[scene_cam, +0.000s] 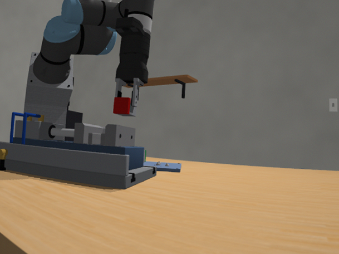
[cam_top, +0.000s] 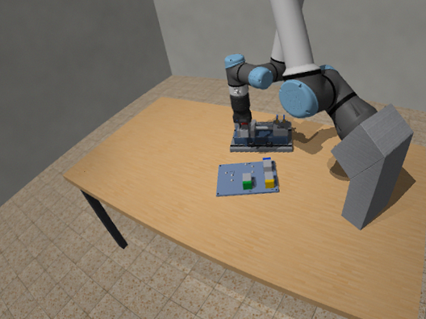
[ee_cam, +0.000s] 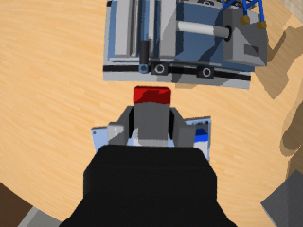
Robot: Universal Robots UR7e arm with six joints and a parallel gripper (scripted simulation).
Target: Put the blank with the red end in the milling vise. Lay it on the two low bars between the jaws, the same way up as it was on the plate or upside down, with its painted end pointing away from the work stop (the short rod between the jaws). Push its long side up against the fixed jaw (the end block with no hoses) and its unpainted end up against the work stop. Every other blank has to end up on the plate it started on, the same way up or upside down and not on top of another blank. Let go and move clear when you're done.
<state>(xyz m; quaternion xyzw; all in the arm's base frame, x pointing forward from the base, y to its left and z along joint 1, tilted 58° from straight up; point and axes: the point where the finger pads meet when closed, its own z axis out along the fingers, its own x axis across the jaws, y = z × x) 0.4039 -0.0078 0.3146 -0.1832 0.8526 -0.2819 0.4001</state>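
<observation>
My hand is 12 cm to the left of the moving jaw and 9 cm above it. From my hand the other things lie so: grey rod (13 cm to the right, 9 cm below, 6 cm behind); then work stop (8 cm below, 7 cm to the right, 2 cm ahead); then fixed jaw (11 cm to the right, 9 cm below, 6 cm ahead).
</observation>
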